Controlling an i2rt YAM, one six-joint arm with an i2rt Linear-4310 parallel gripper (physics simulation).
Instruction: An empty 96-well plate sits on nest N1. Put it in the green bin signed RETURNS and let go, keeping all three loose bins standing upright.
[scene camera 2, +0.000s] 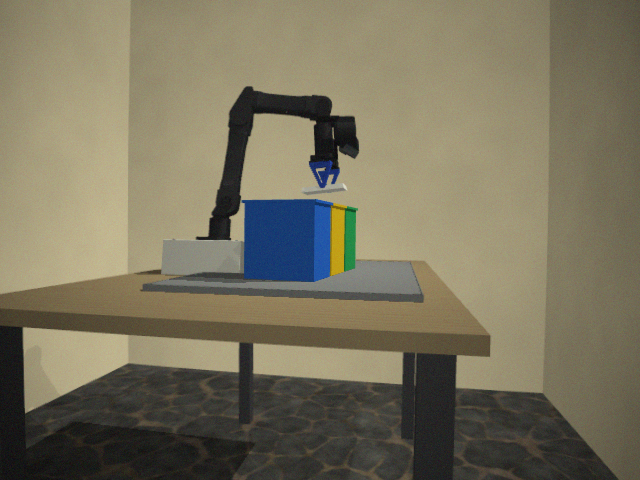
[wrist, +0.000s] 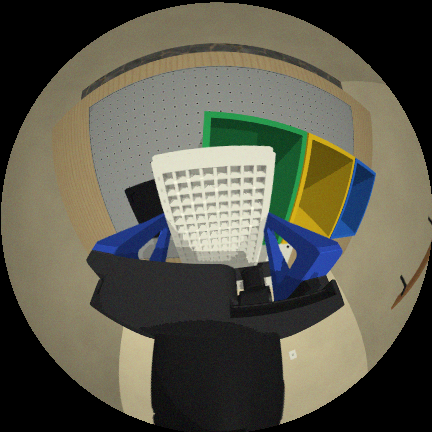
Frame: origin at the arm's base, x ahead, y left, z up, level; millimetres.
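Where they show: gripper, fingertip midpoint: (scene camera 2: 326, 190) (wrist: 216, 217); arm's base, origin of the base link: (scene camera 2: 218, 243) (wrist: 251, 269).
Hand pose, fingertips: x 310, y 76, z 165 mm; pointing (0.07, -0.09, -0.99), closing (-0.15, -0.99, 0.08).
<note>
Things, the pixels of their top centre, and the offset from my fingertips. Level surfaces: height alone.
- white 96-well plate, middle of its top: (wrist: 219, 233) (scene camera 2: 324, 184) 4 mm back, 0 mm left, 17 mm up
- yellow bin, middle of its top: (wrist: 325, 197) (scene camera 2: 307, 204) 31 mm back, 180 mm right, 55 mm down
- blue bin, middle of its top: (scene camera 2: 288, 201) (wrist: 357, 203) 59 mm back, 310 mm right, 55 mm down
- black nest, middle of its top: (wrist: 152, 212) 86 mm back, 164 mm left, 219 mm down
- grey perforated board, its level: 234 mm down
- wooden table, its level: 248 mm down
The white 96-well plate (scene camera 2: 324, 189) (wrist: 215, 200) is held between the blue fingers of my gripper (scene camera 2: 328, 184) (wrist: 216, 217), which is shut on it. In the scene view the plate is slightly tilted and hangs above the height of the bin rims. The green bin (scene camera 2: 350, 239) (wrist: 306, 165) stands upright; in the wrist view the plate covers the left part of its opening. The RETURNS sign does not show. The yellow bin (scene camera 2: 337, 240) (wrist: 327, 190) and the blue bin (scene camera 2: 279, 240) (wrist: 356, 195) stand upright beside it in a row. The black nest (wrist: 141, 200) shows partly behind the plate.
The bins stand on a grey perforated board (scene camera 2: 385, 281) (wrist: 150, 120) on the wooden table (scene camera 2: 258, 317) (wrist: 72, 165). The white base block (scene camera 2: 201, 256) under the arm stands left of the blue bin in the scene view.
</note>
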